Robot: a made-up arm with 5 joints.
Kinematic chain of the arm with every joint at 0, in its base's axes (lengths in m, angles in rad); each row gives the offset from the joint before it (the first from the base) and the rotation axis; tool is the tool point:
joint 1: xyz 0 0 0.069 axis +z
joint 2: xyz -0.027 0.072 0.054 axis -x
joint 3: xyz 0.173 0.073 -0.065 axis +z
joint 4: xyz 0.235 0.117 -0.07 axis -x
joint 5: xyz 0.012 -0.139 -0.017 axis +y
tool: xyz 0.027 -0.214 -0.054
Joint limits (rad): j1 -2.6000..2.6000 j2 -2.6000..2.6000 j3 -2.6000..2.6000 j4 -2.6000..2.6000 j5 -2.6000..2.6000
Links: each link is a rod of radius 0.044 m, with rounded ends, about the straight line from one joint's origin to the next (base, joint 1, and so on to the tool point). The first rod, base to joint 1, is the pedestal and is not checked.
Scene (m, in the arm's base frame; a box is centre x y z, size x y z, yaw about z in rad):
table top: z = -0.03
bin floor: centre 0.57 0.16 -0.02 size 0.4 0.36 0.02 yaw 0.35
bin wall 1: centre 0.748 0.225 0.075 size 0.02 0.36 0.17 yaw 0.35
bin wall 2: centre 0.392 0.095 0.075 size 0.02 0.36 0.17 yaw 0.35
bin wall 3: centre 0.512 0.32 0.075 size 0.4 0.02 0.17 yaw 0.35
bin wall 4: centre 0.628 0 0.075 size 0.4 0.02 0.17 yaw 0.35
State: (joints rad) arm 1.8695 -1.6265 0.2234 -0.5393 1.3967
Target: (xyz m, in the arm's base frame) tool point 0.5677 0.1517 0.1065
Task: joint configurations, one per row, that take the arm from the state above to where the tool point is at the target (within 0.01 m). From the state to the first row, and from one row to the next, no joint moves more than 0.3 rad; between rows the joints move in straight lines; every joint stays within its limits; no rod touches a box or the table.
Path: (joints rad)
1: 1.6001 -1.6412 0.2814 -0.5428 1.3487
2: 1.3308 -1.6560 0.3395 -0.5463 1.3007
3: 1.0614 -1.6707 0.3975 -0.5498 1.2528
4: 0.7920 -1.6855 0.4556 -0.5534 1.2048
5: 0.5226 -1.7002 0.5136 -0.5569 1.1568
6: 0.2533 -1.7149 0.5717 -0.5604 1.1088
7: -0.0161 -1.7297 0.6297 -0.5639 1.0608
8: -0.2855 -1.7444 0.6878 -0.5674 1.0128
9: -0.5548 -1.7592 0.7458 -0.5709 0.9649
10: -0.5289 -1.6032 0.6385 -0.4829 0.9883
11: -0.5029 -1.4473 0.5312 -0.3948 1.0117

